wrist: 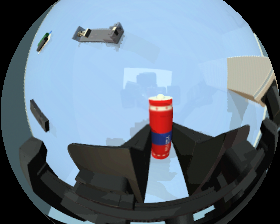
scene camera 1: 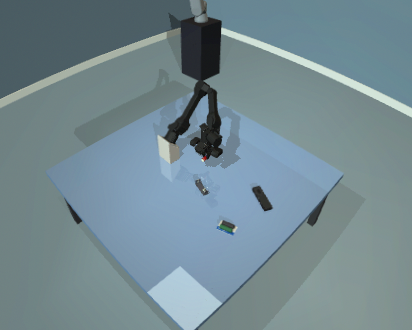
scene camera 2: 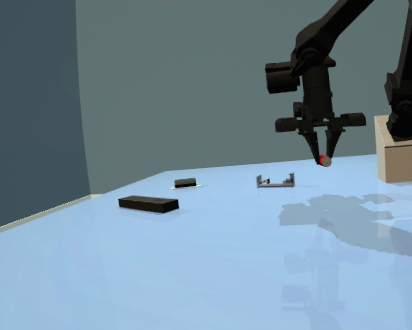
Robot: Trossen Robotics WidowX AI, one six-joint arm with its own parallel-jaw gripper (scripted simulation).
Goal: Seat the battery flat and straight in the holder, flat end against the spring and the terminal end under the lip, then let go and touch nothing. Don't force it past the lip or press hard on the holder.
Path:
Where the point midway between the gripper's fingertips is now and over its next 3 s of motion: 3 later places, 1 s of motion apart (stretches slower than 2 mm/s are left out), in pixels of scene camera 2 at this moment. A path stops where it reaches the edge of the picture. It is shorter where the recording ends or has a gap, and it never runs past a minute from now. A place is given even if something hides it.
My gripper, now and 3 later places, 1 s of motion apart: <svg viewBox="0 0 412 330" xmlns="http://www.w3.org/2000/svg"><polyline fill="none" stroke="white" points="323,164 277,155 278,166 280,172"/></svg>

